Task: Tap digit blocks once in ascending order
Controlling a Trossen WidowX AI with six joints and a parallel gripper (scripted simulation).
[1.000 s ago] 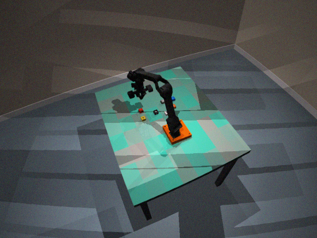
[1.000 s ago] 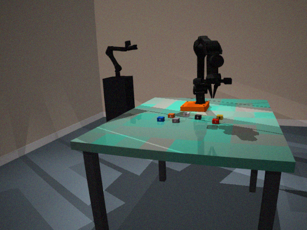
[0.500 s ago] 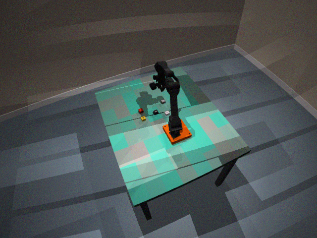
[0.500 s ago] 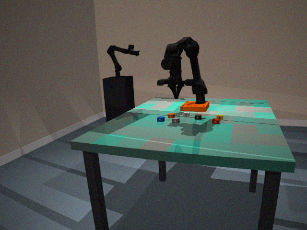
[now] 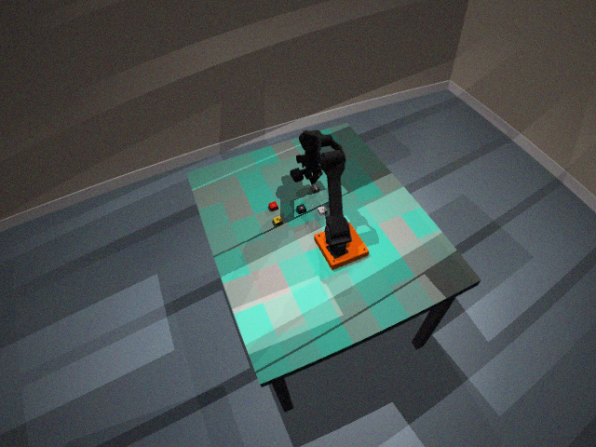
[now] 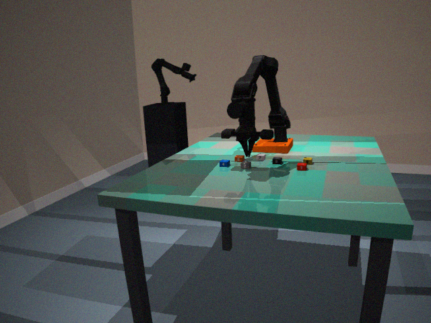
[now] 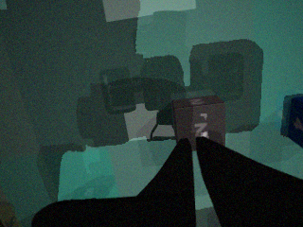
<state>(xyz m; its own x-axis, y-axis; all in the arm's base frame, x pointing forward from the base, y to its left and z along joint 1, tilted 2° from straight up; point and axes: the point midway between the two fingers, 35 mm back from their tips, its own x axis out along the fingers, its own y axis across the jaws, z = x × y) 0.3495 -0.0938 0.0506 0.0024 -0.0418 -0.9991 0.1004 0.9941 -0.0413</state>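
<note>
Right now the grey block is 30 mm below my gripper tip and 10 mm to the right of it. The rest, counted from my gripper tip: orange block: 100 mm behind, 50 mm to the right, 30 mm below; black block: 100 mm to the left, 80 mm behind, 30 mm below; blue block: 100 mm to the right, 30 mm below, 20 mm behind.
</note>
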